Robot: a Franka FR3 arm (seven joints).
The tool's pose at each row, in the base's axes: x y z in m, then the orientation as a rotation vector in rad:
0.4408 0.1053 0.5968 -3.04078 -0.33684 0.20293
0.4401 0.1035 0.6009 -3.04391 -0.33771 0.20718
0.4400 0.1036 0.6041 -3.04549 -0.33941 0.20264
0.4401 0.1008 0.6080 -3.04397 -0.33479 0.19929
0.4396 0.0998 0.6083 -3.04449 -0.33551 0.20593
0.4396 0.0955 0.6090 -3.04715 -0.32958 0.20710
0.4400 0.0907 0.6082 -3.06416 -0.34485 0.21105
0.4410 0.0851 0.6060 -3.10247 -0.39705 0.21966
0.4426 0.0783 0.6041 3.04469 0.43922 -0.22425
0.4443 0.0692 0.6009 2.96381 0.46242 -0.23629
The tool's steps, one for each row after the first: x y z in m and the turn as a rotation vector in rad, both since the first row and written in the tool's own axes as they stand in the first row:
-0.0016 0.0012 -0.0041 -0.00318 -0.00300 -0.00001
-0.0020 0.0008 -0.0072 -0.00502 -0.00020 -0.00101
-0.0031 0.0032 -0.0112 -0.00286 0.00225 0.00164
-0.0038 0.0041 -0.0115 -0.00343 -0.00214 0.00144
-0.0048 0.0082 -0.0125 -0.00517 -0.00286 0.00561
-0.0054 0.0130 -0.0120 -0.02415 -0.00704 -0.00169
-0.0054 0.0189 -0.0103 -0.07000 -0.01686 -0.02887
-0.0052 0.0260 -0.0091 -0.13417 -0.03058 -0.05627
-0.0052 0.0355 -0.0067 -0.20905 -0.05154 -0.07362

